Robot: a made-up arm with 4 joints. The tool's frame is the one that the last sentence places.
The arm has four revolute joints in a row. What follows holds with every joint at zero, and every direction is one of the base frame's. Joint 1 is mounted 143.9 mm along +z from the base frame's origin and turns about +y. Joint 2 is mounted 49.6 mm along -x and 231.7 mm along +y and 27 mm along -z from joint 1 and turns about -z. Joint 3 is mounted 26.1 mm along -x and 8 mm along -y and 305.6 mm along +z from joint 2 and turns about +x. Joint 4 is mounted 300.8 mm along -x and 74.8 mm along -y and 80.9 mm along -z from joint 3 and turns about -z. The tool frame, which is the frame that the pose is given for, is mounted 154 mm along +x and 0.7 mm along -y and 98.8 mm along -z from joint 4; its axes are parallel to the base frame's.
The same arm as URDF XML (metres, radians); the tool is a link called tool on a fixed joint. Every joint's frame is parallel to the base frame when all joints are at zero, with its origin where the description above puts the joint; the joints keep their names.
<robot name="arm">
<joint name="tool_fixed" type="fixed"><parent link="link4"/><child link="tool"/><origin xyz="0.1540 -0.0007 -0.0988" rpy="0.0000 0.0000 0.0000"/></joint>
<joint name="joint 4" type="continuous"><parent link="link3"/><child link="link4"/><origin xyz="-0.3008 -0.0748 -0.0809" rpy="0.0000 0.0000 0.0000"/><axis xyz="0 0 -1"/></joint>
<joint name="joint 3" type="continuous"><parent link="link2"/><child link="link3"/><origin xyz="-0.0261 -0.0080 0.3056" rpy="0.0000 0.0000 0.0000"/><axis xyz="1 0 0"/></joint>
<joint name="joint 2" type="continuous"><parent link="link1"/><child link="link2"/><origin xyz="-0.0496 0.2317 -0.0270" rpy="0.0000 0.0000 0.0000"/><axis xyz="0 0 -1"/></joint>
<joint name="joint 1" type="continuous"><parent link="base"/><child link="link1"/><origin xyz="0.0000 0.0000 0.1439" rpy="0.0000 0.0000 0.0000"/><axis xyz="0 1 0"/></joint>
<link name="base"/>
<link name="link1"/>
<link name="link2"/>
<link name="link3"/>
<link name="link4"/>
<link name="tool"/>
</robot>

